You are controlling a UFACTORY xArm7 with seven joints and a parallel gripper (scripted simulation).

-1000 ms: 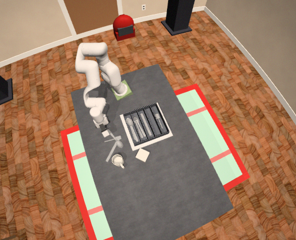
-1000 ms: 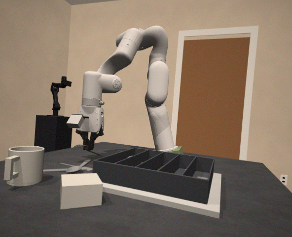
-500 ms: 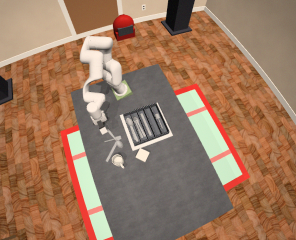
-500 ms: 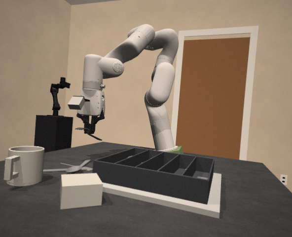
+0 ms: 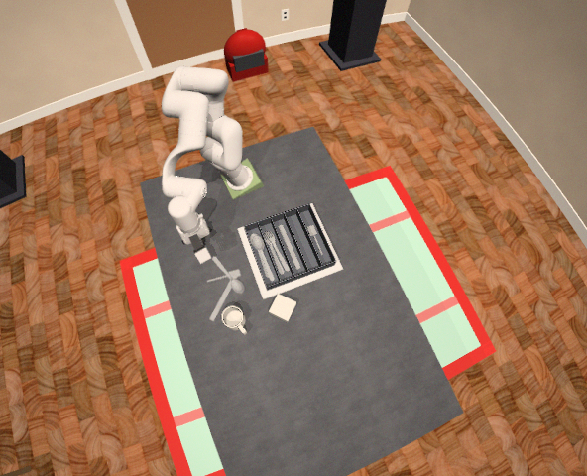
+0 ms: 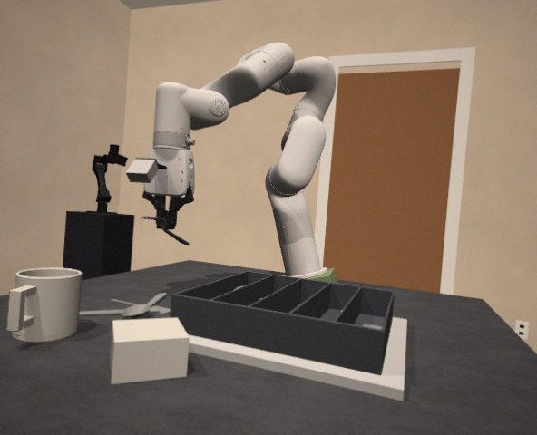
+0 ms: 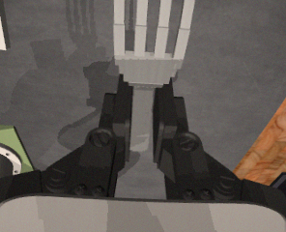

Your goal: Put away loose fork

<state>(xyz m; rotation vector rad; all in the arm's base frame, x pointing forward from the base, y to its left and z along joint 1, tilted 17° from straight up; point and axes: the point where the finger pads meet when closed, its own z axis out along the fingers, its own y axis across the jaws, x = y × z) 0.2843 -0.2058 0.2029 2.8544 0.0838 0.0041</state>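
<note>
My hand is 110 mm short of the tray, 320 mm to the right of it and 110 mm above it. Also, from my hand: cream block (340 mm ahead, 190 mm to the left, 140 mm below); white mug (300 mm ahead, 10 mm to the left, 120 mm below).
</note>
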